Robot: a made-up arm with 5 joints.
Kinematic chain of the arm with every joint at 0, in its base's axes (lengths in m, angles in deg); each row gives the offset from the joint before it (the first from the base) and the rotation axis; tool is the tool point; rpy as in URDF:
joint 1: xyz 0 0 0.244 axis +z
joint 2: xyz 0 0 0 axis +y
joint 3: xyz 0.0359 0 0.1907 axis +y
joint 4: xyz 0.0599 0 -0.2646 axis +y
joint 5: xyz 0.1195 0 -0.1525 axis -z
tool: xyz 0 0 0 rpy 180 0 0
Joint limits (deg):
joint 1: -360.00..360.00
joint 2: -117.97..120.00
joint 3: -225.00..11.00
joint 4: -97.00..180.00
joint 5: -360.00..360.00
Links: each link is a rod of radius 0.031 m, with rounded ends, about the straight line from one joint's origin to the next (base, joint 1, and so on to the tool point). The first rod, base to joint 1, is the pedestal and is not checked.
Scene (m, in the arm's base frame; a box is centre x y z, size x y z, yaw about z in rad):
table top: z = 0
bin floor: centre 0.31 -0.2 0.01 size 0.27 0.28 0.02 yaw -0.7
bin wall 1: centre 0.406 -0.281 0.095 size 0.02 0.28 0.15 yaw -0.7
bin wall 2: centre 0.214 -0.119 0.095 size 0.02 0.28 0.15 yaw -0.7
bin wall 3: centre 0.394 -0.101 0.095 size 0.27 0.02 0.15 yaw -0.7
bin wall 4: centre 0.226 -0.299 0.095 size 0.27 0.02 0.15 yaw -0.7
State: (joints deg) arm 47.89 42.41 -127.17 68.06 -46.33
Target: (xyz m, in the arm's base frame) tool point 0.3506 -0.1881 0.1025
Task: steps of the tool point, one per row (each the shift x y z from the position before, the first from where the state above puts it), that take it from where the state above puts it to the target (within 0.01 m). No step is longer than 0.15 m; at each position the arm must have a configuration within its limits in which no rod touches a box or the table.
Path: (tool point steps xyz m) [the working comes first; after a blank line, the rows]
Joints at the target: -28.21 38.16 -99.20 101.70 -46.33
Straight joint move there: touches bin wall 3.

1: 0.0655 -0.1102 -0.0089
2: 0.0343 -0.1185 -0.0074
3: 0.0030 -0.1177 -0.0057
4: -0.0257 -0.1089 -0.0035
5: -0.0497 -0.0928 -0.0013
6: -0.0673 -0.0720 0.0010
7: 0.0068 -0.0036 -0.0774
8: -0.0068 0.0036 -0.0786

